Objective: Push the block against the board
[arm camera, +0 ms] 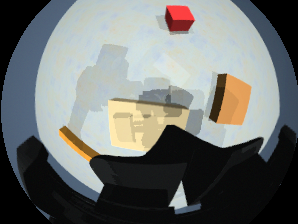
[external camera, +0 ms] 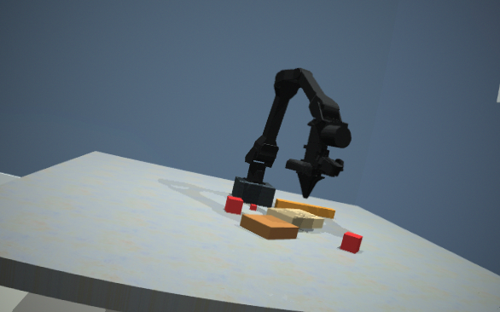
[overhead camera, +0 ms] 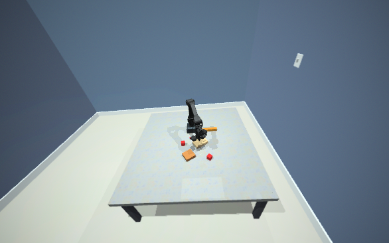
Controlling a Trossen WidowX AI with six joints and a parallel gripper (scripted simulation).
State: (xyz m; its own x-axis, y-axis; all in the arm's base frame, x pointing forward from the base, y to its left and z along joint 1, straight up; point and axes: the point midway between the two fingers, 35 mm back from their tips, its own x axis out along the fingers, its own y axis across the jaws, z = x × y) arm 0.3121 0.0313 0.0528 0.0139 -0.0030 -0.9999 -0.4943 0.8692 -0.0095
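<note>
Now: gripper tip 7 cm above the cream flat block, 5 cm past it and 1 cm to the right of it. Also, from my gripper tip: tiny red piece: 15 cm behind, 8 cm to the right, 8 cm below; then brown flat square block: 14 cm to the right, 10 cm ahead, 7 cm below; then orange board: 23 cm behind, 15 cm to the left, 7 cm below.
</note>
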